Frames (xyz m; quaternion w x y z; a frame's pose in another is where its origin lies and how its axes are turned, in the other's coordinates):
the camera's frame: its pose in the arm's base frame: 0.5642 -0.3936 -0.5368 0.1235 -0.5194 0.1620 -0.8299
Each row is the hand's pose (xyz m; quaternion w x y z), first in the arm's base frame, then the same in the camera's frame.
Working: the arm's base frame: its pose in the camera's frame: 0.5370 -0.5948 -0.3453 0.1235 0.5194 -0.1620 0.8299

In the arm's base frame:
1: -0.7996 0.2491 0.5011 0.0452 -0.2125 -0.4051 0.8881
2: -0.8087 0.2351 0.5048 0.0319 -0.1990 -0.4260 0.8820
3: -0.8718 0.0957 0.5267 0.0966 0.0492 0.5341 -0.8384
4: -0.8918 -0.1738 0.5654 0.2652 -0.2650 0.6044 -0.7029
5: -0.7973 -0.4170 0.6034 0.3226 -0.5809 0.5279 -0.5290
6: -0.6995 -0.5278 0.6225 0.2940 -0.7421 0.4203 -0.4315
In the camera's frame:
1: 1.1997 -1.0516 -0.8972 0.6867 -0.1896 0.6950 0.0976
2: 1.2119 -1.0406 -0.9020 0.6937 -0.2026 0.6810 0.1181
3: 1.3090 -0.9238 -0.9304 0.7687 -0.2512 0.5266 0.2620
4: 1.4501 -0.6928 -0.8947 0.8517 -0.2827 0.1768 0.4043
5: 1.5314 -0.4814 -0.7598 0.8661 -0.2566 -0.1944 0.3825
6: 1.5465 -0.3838 -0.6482 0.8479 -0.2178 -0.3875 0.2888

